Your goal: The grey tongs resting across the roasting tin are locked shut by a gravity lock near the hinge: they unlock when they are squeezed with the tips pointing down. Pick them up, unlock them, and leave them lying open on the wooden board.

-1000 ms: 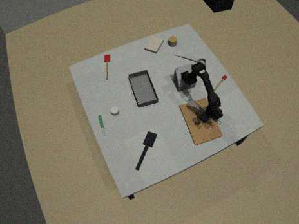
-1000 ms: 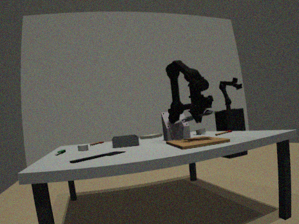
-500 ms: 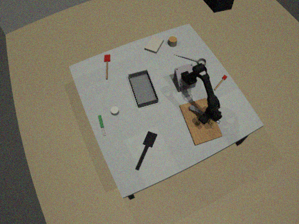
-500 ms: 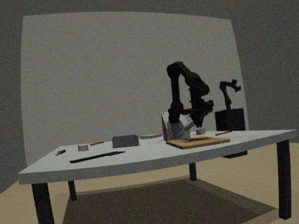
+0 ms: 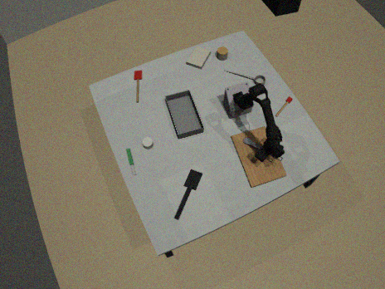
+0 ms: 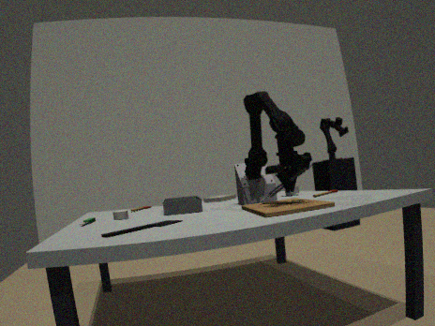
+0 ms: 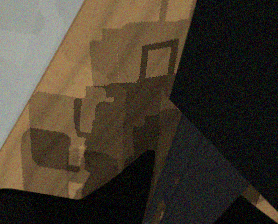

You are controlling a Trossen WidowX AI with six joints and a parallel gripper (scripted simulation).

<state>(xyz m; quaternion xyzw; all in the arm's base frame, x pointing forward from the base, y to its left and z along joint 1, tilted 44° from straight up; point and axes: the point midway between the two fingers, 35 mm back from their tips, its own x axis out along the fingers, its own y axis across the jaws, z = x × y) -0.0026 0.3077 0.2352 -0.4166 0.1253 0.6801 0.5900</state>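
Right now the wooden board is 5 cm below my gripper tip, 2 cm to the right of it and 2 cm ahead of it. Round my gripper tip: red brush (34 cm behind, 29 cm to the right, 5 cm below); roasting tin (47 cm to the right, 34 cm ahead, 3 cm below); black spatula (51 cm ahead, 5 cm below, 2 cm to the left).
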